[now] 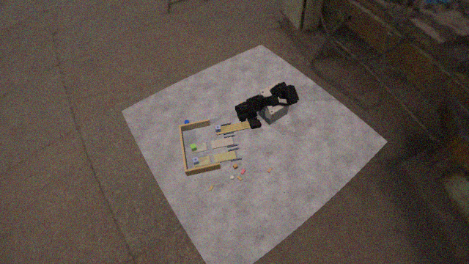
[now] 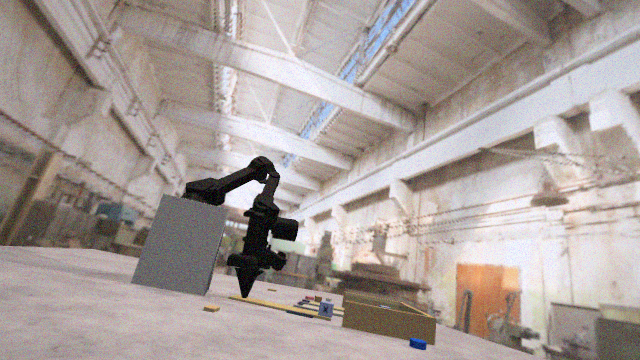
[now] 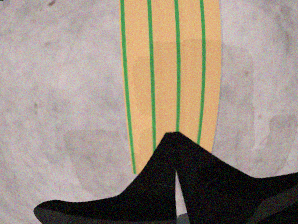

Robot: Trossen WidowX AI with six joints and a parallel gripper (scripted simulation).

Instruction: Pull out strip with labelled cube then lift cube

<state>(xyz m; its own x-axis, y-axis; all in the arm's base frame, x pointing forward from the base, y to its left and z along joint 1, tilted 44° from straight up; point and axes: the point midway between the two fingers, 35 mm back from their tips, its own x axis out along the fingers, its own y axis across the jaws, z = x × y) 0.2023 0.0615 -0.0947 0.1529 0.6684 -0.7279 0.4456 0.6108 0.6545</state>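
Right now my gripper tip is 8 cm short of the strip and 5 cm to the left of it. Also, from my gripper tip: blue disc: 28 cm ahead, 29 cm to the right.
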